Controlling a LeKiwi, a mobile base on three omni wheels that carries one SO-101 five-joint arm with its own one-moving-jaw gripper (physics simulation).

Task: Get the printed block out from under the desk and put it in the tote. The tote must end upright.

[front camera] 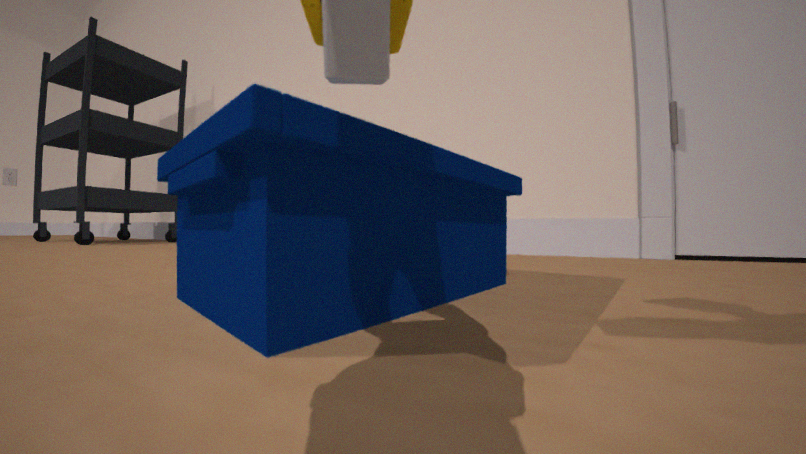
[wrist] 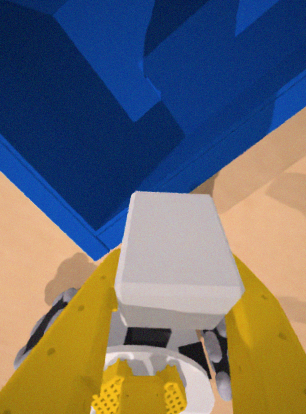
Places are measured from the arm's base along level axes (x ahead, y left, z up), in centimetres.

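Where they show: hand, its tool point: [front camera: 325, 35] [wrist: 127, 260]; arm's base, origin of its link: [wrist: 142, 375].
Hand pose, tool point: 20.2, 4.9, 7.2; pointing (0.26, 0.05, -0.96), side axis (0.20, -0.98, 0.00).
Observation:
Each offset is from my tool point to the top centre of the thing, as dx, dy, dz.
The printed block @(+0.6, -1.6, +2.5) [front camera: 356, 56] [wrist: 172, 235] is light grey with bevelled edges. My gripper [front camera: 357, 33] [wrist: 177, 265] is shut on it, with a yellow jaw against each side. The blue tote @(+14.4, +0.3, -4.2) [front camera: 225, 259] [wrist: 50, 201] stands upright on the floor, open side up, one corner towards me. In the front view the block hangs above the tote's rim. In the wrist view the block's far end overlaps the rim near the close corner, and part of the tote's inside shows beyond it. The far part of the tote is cut off there. The desk does not show.
A dark three-shelf cart [front camera: 83, 169] stands at the back left, near the wall [front camera: 535, 112]. A light door [front camera: 744, 129] is at the right. My base's wheels [wrist: 47, 320] [wrist: 217, 355] show low in the wrist view. The arm's shadow falls on the tote and floor.

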